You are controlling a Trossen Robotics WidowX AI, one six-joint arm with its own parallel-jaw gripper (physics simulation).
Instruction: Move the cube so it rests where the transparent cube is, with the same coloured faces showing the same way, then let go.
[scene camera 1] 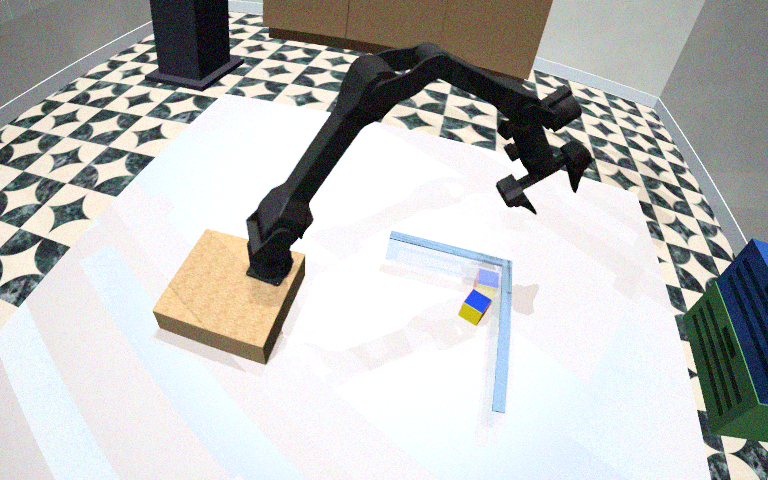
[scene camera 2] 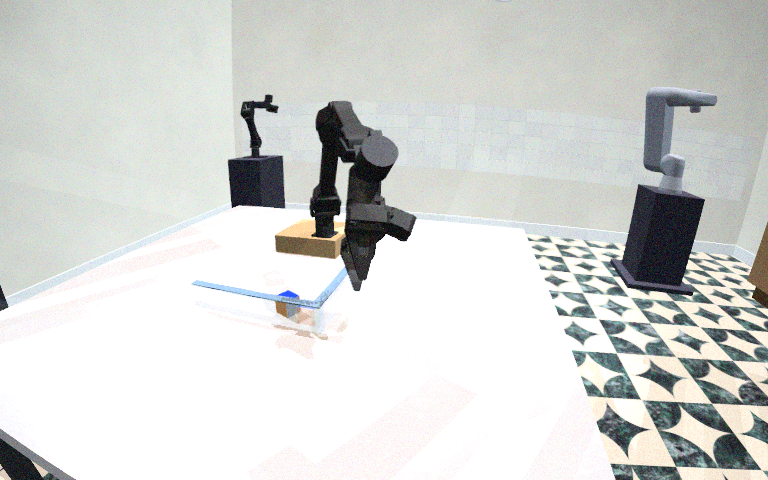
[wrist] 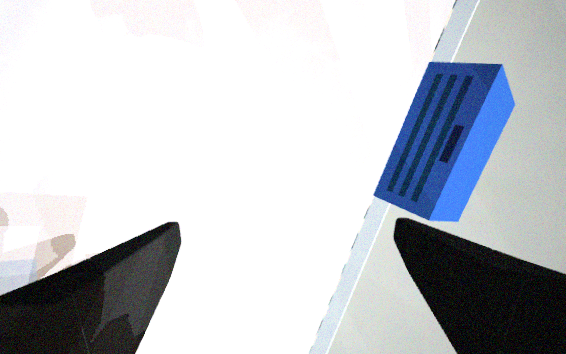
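Where they show: gripper, between the fingertips: (scene camera 1: 555,202) (scene camera 2: 359,286) (wrist: 289,229); arm's base, origin of its link: (scene camera 1: 270,267) (scene camera 2: 325,234).
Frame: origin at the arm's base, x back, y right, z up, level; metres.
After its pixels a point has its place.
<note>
The cube (scene camera 1: 474,307) (scene camera 2: 288,304) stands on the table, blue face up. A yellow side shows in scene camera 1, and an orange and a greyish side in scene camera 2. The transparent cube (scene camera 1: 487,278) (scene camera 2: 307,315) is in the inner corner of the L-shaped wall, with a pale blue top and a yellowish side. The cube is beside it, away from the corner, and turned at an angle to it. My gripper (scene camera 1: 555,202) {z 0.093, x -0.458, y -0.298 m} (scene camera 2: 359,284) {z 0.093, x -0.458, y -0.298 m} (wrist: 289,229) {z 0.093, x -0.458, y -0.298 m} is open and empty, high above the table and outside the corner. Neither cube shows in the wrist view.
A see-through L-shaped wall with a light blue rim (scene camera 1: 502,345) {z 0.003, x -0.409, y 0.006 m} (scene camera 2: 243,290) {z 0.003, x -0.407, y -0.012 m} runs along two sides of the cubes. The arm's wooden base block (scene camera 1: 226,288) {z -0.002, x 0.047, y 0.071 m} (scene camera 2: 308,245) {z -0.023, x -0.050, y 0.031 m} stands on the white table. A blue and green crate (scene camera 1: 730,339) (wrist: 435,140) is beyond the table edge.
</note>
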